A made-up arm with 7 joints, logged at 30 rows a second.
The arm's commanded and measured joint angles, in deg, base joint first. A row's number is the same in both.
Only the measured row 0 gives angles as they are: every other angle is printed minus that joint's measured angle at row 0.
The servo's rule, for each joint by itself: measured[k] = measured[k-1] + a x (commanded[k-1-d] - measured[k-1]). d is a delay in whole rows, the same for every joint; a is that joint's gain. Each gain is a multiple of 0.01, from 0.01 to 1. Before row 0 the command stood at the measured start. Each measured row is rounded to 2 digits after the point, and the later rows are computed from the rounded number. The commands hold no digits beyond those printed.
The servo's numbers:
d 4
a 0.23 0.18 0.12 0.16 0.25 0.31 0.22
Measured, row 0:
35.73, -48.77, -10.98, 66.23, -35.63, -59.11, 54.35
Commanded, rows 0 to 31:
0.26, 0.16, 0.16, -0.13, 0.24, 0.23, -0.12
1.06, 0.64, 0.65, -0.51, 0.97, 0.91, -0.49
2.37, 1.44, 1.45, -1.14, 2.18, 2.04, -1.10
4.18, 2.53, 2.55, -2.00, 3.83, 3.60, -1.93
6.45, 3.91, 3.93, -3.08, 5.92, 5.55, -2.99
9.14, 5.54, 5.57, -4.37, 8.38, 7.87, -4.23
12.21, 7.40, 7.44, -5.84, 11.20, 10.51, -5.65
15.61, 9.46, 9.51, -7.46, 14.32, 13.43, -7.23
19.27, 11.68, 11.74, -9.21, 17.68, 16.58, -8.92
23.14, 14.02, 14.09, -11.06, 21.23, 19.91, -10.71
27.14, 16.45, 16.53, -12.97, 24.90, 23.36, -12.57
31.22, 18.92, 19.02, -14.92, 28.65, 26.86, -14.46
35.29, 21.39, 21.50, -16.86, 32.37, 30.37, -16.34
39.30, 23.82, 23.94, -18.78, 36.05, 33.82, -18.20
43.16, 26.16, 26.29, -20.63, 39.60, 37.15, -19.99
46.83, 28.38, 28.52, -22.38, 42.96, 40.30, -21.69
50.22, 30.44, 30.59, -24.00, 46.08, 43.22, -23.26
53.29, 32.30, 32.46, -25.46, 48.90, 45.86, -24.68
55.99, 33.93, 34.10, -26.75, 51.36, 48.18, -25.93
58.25, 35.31, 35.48, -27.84, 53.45, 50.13, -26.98
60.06, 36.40, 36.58, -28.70, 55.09, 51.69, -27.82
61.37, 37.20, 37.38, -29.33, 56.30, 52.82, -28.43
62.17, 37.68, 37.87, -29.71, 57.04, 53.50, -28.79
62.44, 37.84, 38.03, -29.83, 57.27, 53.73, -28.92
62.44, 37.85, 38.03, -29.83, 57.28, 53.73, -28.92
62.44, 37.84, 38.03, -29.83, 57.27, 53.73, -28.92
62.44, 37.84, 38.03, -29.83, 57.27, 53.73, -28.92
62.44, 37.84, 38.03, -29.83, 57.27, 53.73, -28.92
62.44, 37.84, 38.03, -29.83, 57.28, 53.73, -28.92
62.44, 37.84, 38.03, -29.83, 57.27, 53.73, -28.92
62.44, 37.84, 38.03, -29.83, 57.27, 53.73, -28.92
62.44, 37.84, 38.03, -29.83, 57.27, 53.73, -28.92
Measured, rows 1 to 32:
0.00, 0.00, 0.00, 0.00, 0.00, 0.00, 0.00
0.00, 0.00, 0.00, 0.00, 0.00, 0.00, 0.00
0.00, 0.00, 0.00, 0.00, 0.00, 0.00, 0.00
0.00, 0.00, 0.00, 0.00, 0.00, 0.00, 0.00
0.06, 0.03, 0.02, -0.02, 0.06, 0.07, -0.03
0.29, 0.14, 0.10, -0.10, 0.29, 0.33, -0.13
0.77, 0.37, 0.26, -0.27, 0.76, 0.86, -0.34
1.55, 0.76, 0.53, -0.55, 1.53, 1.71, -0.69
2.68, 1.33, 0.94, -0.95, 2.63, 2.90, -1.20
4.17, 2.09, 1.50, -1.50, 4.07, 4.44, -1.87
6.02, 3.05, 2.21, -2.19, 5.85, 6.32, -2.70
8.23, 4.20, 3.09, -3.03, 7.97, 8.52, -3.70
10.77, 5.55, 4.13, -4.02, 10.40, 11.02, -4.85
13.62, 7.07, 5.33, -5.15, 13.11, 13.78, -6.14
16.73, 8.76, 6.67, -6.40, 16.06, 16.75, -7.55
20.06, 10.59, 8.15, -7.76, 19.21, 19.88, -9.07
23.56, 12.53, 9.75, -9.22, 22.50, 23.13, -10.67
27.18, 14.56, 11.45, -10.75, 25.89, 26.44, -12.33
30.86, 16.65, 13.23, -12.33, 29.32, 29.76, -14.02
34.53, 18.76, 15.06, -13.94, 32.73, 33.03, -15.71
38.14, 20.86, 16.92, -15.55, 36.07, 36.19, -17.37
41.62, 22.92, 18.78, -17.14, 39.28, 39.19, -18.98
44.93, 24.90, 20.62, -18.68, 42.30, 41.98, -20.51
47.99, 26.77, 22.40, -20.15, 45.09, 44.51, -21.93
50.77, 28.50, 24.10, -21.52, 47.59, 46.74, -23.23
53.21, 30.07, 25.69, -22.77, 49.77, 48.62, -24.37
55.27, 31.44, 27.15, -23.88, 51.59, 50.13, -25.34
56.92, 32.59, 28.46, -24.83, 53.01, 51.25, -26.13
58.19, 33.54, 29.61, -25.63, 54.08, 52.02, -26.74
59.17, 34.31, 30.62, -26.30, 54.88, 52.55, -27.22
59.92, 34.95, 31.51, -26.86, 55.48, 52.92, -27.59
60.50, 35.47, 32.29, -27.34, 55.93, 53.17, -27.88

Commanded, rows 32 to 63:
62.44, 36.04, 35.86, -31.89, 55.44, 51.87, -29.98
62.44, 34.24, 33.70, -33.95, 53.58, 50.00, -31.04
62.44, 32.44, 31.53, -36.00, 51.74, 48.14, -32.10
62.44, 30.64, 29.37, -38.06, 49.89, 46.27, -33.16
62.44, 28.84, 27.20, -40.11, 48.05, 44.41, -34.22
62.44, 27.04, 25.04, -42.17, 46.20, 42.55, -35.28
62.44, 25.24, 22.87, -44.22, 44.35, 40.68, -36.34
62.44, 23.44, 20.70, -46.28, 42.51, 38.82, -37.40
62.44, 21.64, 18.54, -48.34, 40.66, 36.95, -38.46
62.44, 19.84, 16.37, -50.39, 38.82, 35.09, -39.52
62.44, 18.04, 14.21, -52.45, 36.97, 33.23, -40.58
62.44, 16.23, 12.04, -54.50, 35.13, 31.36, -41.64
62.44, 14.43, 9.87, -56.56, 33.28, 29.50, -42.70
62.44, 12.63, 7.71, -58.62, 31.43, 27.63, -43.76
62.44, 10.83, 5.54, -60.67, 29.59, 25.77, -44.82
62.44, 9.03, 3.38, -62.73, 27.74, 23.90, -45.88
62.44, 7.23, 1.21, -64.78, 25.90, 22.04, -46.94
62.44, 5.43, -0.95, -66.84, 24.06, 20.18, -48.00
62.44, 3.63, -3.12, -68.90, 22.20, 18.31, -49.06
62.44, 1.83, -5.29, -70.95, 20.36, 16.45, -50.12
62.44, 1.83, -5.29, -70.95, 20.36, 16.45, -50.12
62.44, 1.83, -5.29, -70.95, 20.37, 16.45, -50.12
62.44, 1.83, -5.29, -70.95, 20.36, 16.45, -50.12
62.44, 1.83, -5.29, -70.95, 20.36, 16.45, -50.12
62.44, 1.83, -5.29, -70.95, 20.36, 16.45, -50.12
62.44, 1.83, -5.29, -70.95, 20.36, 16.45, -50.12
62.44, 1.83, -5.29, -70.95, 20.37, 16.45, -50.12
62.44, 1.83, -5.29, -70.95, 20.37, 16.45, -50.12
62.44, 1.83, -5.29, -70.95, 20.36, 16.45, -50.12
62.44, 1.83, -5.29, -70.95, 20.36, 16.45, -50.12
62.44, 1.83, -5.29, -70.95, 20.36, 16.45, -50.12
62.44, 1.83, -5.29, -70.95, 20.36, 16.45, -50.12
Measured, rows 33 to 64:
60.95, 35.90, 32.98, -27.74, 56.27, 53.34, -28.11
61.29, 36.25, 33.59, -28.07, 56.52, 53.46, -28.29
61.55, 36.54, 34.12, -28.35, 56.71, 53.54, -28.43
61.75, 36.77, 34.59, -28.59, 56.85, 53.60, -28.54
61.91, 36.64, 34.74, -29.12, 56.50, 53.06, -28.86
62.03, 36.21, 34.62, -29.89, 55.77, 52.11, -29.34
62.12, 35.53, 34.25, -30.87, 54.76, 50.88, -29.95
62.19, 34.65, 33.66, -32.02, 53.54, 49.45, -30.66
62.25, 33.60, 32.88, -33.31, 52.17, 47.89, -31.44
62.29, 32.42, 31.94, -34.73, 50.68, 46.23, -32.28
62.32, 31.13, 30.85, -36.25, 49.10, 44.51, -33.17
62.35, 29.75, 29.63, -37.85, 47.45, 42.75, -34.10
62.37, 28.29, 28.30, -39.53, 45.75, 40.95, -35.06
62.39, 26.77, 26.87, -41.27, 44.02, 39.13, -36.04
62.40, 25.20, 25.35, -43.06, 42.26, 37.30, -37.04
62.41, 23.59, 23.75, -44.89, 40.48, 35.46, -38.05
62.42, 21.94, 22.08, -46.76, 38.68, 33.61, -39.07
62.42, 20.26, 20.36, -48.66, 36.87, 31.76, -40.10
62.42, 18.56, 18.58, -50.58, 35.05, 29.90, -41.14
62.42, 16.84, 16.76, -52.52, 33.22, 28.04, -42.18
62.42, 15.11, 14.89, -54.48, 31.39, 26.18, -43.23
62.42, 13.37, 12.99, -56.46, 29.56, 24.32, -44.28
62.42, 11.62, 11.06, -58.45, 27.72, 22.46, -45.33
62.42, 9.86, 9.10, -60.45, 25.88, 20.60, -46.38
62.42, 8.41, 7.37, -62.13, 24.50, 19.31, -47.20
62.42, 7.23, 5.85, -63.54, 23.47, 18.42, -47.84
62.42, 6.26, 4.51, -64.73, 22.69, 17.81, -48.34
62.42, 5.46, 3.33, -65.73, 22.11, 17.39, -48.73
62.42, 4.81, 2.30, -66.57, 21.67, 17.10, -49.04
62.42, 4.27, 1.39, -67.27, 21.34, 16.90, -49.28
62.42, 3.83, 0.59, -67.86, 21.10, 16.76, -49.46
62.42, 3.47, -0.12, -68.35, 20.92, 16.66, -49.61

